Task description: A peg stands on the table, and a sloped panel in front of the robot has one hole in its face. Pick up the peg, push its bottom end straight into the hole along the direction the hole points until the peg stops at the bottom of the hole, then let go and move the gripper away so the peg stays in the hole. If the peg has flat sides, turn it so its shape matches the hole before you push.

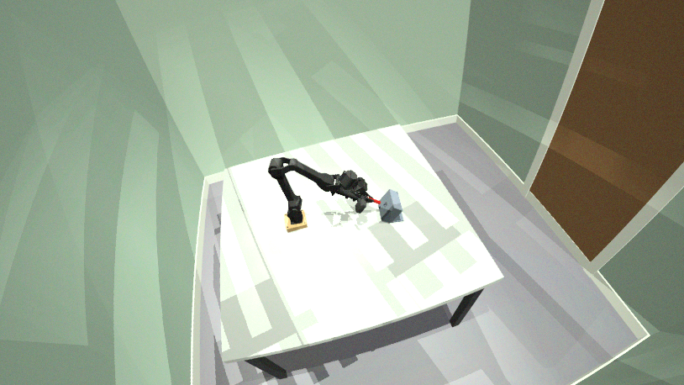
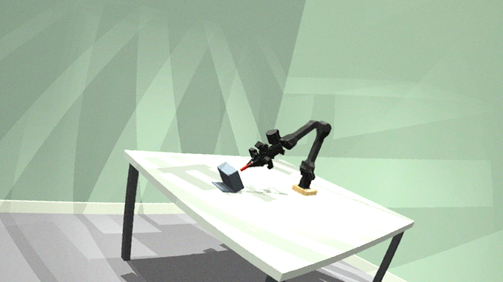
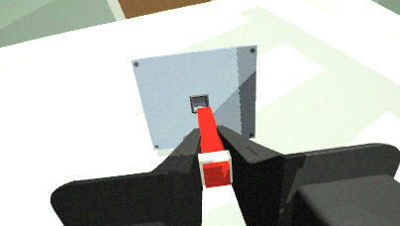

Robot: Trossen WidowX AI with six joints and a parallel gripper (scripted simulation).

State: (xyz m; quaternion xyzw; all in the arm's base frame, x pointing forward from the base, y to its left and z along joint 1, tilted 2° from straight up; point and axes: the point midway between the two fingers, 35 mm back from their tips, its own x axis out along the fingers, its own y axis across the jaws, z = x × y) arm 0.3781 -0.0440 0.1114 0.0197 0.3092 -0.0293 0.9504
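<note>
My gripper tip is now 80 mm short of the sloped panel and 60 mm above it. The rest, counted from my gripper tip: red square peg 10 mm behind, 10 mm above.
</note>
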